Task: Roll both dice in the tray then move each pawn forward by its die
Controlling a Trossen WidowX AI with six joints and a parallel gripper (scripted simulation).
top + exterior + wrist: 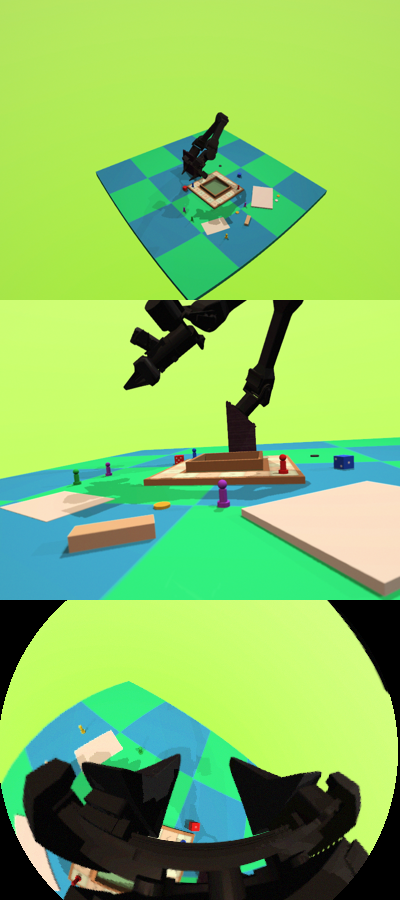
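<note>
Now: the blue pawn 9 cm behind my gripper tip, 14 cm to the left of it and 20 cm below it. Also, from my gripper tip: sunken tray 3 cm ahead, 25 cm to the left, 22 cm below; green pawn 13 cm ahead, 7 cm to the right, 21 cm below; yellow pawn 37 cm ahead, 3 cm to the right, 21 cm below.
</note>
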